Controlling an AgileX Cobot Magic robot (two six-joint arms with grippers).
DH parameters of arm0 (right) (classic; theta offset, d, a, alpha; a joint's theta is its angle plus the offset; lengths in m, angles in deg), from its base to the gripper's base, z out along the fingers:
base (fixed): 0 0 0 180
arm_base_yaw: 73.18 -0.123 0 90
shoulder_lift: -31.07 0 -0.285 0
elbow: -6.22 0 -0.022 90
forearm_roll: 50.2 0.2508 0 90
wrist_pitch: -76 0 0.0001 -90
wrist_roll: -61.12 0.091 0 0
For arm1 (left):
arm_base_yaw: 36.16 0.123 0 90
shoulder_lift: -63.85 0 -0.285 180
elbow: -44.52 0 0.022 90
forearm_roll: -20.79 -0.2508 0 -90
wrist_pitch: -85.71 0 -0.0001 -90
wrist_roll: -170.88 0.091 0 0
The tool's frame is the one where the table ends.
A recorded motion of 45 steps. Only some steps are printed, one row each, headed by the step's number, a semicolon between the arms.
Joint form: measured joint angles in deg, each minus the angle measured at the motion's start. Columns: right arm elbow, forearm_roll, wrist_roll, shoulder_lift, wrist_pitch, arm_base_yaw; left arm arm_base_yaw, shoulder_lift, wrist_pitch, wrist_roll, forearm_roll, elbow.
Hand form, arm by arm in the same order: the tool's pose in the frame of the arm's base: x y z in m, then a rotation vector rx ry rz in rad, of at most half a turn. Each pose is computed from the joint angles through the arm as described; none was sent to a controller.
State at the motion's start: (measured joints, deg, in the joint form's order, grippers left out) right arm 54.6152 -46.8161 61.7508 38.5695 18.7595 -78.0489; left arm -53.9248 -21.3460 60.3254 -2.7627 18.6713 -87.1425
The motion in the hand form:
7: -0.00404 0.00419 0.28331 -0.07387 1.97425 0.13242; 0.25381 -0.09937 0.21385 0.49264 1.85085 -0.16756
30: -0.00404 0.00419 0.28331 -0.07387 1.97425 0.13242; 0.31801 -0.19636 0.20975 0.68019 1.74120 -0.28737
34: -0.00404 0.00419 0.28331 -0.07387 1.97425 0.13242; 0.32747 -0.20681 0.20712 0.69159 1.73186 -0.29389
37: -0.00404 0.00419 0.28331 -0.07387 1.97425 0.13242; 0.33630 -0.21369 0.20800 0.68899 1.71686 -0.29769
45: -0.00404 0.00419 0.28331 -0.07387 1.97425 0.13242; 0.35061 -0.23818 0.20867 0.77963 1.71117 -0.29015
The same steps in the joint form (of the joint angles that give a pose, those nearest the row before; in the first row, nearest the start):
7: 0.00 0.00 0.00 0.00 0.00 0.00; -3.32 -3.89 -0.63 -0.06 0.12 -1.89
30: 0.00 0.00 0.00 0.00 0.00 0.00; -13.46 -23.26 -1.89 -0.06 -2.06 -23.03
34: 0.00 0.00 0.00 0.00 0.00 0.00; -14.04 -25.90 -1.78 -0.06 -2.29 -26.07
37: 0.00 0.00 0.00 0.00 0.00 0.00; -14.21 -27.73 -1.78 -0.06 -2.29 -28.76
45: 0.00 0.00 0.00 0.00 0.00 0.00; -15.81 -31.69 3.15 -0.06 -5.44 -35.98

